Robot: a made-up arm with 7 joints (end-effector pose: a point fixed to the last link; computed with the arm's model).
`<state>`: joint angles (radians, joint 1 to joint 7).
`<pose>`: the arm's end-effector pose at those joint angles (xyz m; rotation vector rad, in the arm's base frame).
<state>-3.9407 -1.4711 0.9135 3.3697 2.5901 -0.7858 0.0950</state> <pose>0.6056 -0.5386 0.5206 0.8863 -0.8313 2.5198</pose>
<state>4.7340 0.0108 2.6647 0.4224 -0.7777 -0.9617 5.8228</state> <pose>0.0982 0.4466 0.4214 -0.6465 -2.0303 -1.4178</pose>
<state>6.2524 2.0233 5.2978 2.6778 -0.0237 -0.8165 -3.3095</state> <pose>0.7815 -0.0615 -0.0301 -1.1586 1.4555 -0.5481</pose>
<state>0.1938 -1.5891 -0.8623 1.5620 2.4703 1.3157 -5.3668</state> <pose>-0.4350 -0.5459 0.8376 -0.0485 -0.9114 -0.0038</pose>
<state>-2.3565 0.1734 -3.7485 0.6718 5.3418 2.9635 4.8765</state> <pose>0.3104 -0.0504 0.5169 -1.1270 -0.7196 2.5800</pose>
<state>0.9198 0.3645 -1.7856 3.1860 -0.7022 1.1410 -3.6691</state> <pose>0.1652 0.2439 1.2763 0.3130 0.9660 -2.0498</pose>
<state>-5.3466 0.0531 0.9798 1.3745 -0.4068 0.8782 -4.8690</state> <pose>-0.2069 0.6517 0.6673 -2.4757 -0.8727 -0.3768</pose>
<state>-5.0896 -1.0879 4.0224 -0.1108 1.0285 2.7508 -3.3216</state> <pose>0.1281 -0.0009 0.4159 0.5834 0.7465 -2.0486</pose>
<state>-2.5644 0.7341 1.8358 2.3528 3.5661 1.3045 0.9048</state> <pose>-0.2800 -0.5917 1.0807 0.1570 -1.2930 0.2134</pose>
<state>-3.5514 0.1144 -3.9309 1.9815 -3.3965 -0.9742 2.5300</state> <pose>0.0898 -0.4502 0.9027 2.0007 -0.6380 0.6028</pose>
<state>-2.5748 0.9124 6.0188 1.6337 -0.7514 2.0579 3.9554</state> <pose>-0.6389 -0.1181 0.2153 -1.5225 0.3096 -0.4966</pose>
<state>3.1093 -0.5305 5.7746 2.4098 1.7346 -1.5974 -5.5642</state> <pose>0.2134 0.2144 1.0408 -0.7546 1.9262 1.1557</pose>
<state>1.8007 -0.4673 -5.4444 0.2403 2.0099 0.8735 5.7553</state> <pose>-0.3157 0.2011 0.2863 -1.7582 -1.6435 1.0247</pose>
